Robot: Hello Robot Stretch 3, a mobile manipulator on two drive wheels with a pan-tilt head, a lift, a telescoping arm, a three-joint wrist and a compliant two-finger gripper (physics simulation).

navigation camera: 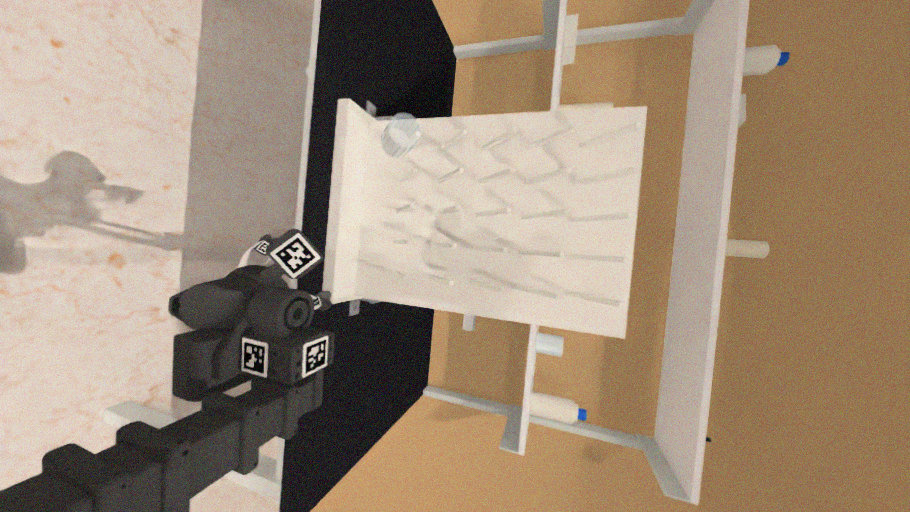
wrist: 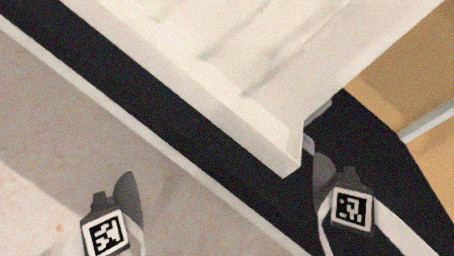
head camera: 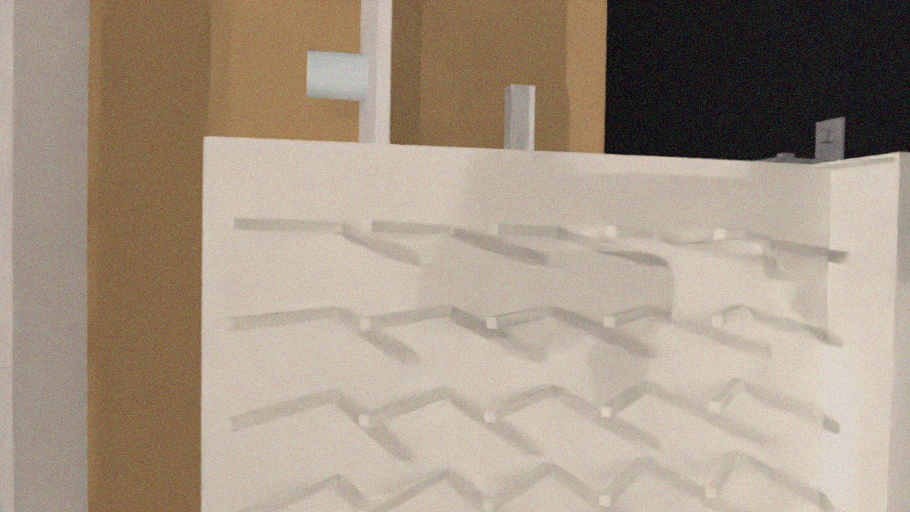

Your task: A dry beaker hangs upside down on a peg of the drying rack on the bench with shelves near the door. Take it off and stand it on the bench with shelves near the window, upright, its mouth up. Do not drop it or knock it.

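Places are measured from the robot's base along level axes (x left, y back, z up), in metres.
Where they show: gripper, between the fingertips: (wrist: 226, 182).
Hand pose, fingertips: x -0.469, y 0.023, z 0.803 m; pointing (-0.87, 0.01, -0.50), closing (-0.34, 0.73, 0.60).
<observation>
After its pixels a point has its place.
A clear beaker (navigation camera: 400, 135) {x -0.581, y -0.263, z 0.931 m} hangs on a peg of the white drying rack (head camera: 330, 178) {x -0.688, y 0.076, z 1.288 m} (navigation camera: 636, 222) (wrist: 280, 155) {x -0.573, y 0.079, z 0.786 m}, near the rack's tray end, on the side away from my gripper; its mouth is hard to make out. It is not discernible in the head and wrist views. The rack stands on the black bench (head camera: 731, 76) {x -0.873, y 0.252, z 0.763 m} (navigation camera: 369, 362) {x -0.781, y 0.322, z 0.763 m} (wrist: 150, 105) {x -0.534, y -0.068, z 0.763 m}. My gripper (navigation camera: 310, 270) {x -0.469, y 0.023, z 0.803 m} (wrist: 226, 182) {x -0.469, y 0.023, z 0.803 m} is open with nothing between its fingers. It is by the bench's front edge, and one fingertip appears close to the rack's tray corner in the wrist view. The window-side bench is not identifiable.
Behind the rack are shelves (head camera: 375, 76) {x -0.992, y 0.252, z 1.220 m} (navigation camera: 700, 191) {x -1.129, y -0.262, z 1.657 m}. They carry white bottles with blue caps (navigation camera: 760, 60) {x -1.156, y -0.654, z 1.780 m} (navigation camera: 553, 407) {x -1.046, y 0.464, z 1.295 m}, a pale blue cylinder (head camera: 337, 75) {x -1.118, y 0.284, z 1.265 m} (navigation camera: 549, 344) {x -1.118, y 0.281, z 1.265 m} and a cream cylinder (navigation camera: 747, 248) {x -1.152, y -0.100, z 1.802 m}. A small grey fitting (head camera: 829, 138) {x -0.685, y 0.137, z 0.770 m} shows beside the rack.
</observation>
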